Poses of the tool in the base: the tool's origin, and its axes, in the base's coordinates. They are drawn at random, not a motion.
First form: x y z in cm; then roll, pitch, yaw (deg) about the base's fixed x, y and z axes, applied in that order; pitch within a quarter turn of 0, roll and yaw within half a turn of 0.
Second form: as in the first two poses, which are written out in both.
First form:
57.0 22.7 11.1 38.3 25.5 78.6
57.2 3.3 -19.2 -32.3 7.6 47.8
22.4 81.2 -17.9 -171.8 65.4 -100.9
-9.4 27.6 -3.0 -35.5 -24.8 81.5
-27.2 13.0 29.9 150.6 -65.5 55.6
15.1 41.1 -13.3 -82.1 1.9 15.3
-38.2 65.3 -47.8 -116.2 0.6 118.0
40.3 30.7 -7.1 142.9 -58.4 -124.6
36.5 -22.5 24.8 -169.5 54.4 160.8
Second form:
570 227 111 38.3 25.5 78.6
572 33 -192 -32.3 7.6 47.8
224 812 -179 -171.8 65.4 -100.9
-94 276 -30 -35.5 -24.8 81.5
-272 130 299 150.6 -65.5 55.6
151 411 -133 -82.1 1.9 15.3
-382 653 -478 -116.2 0.6 118.0
403 307 -71 142.9 -58.4 -124.6
365 -225 248 -169.5 54.4 160.8

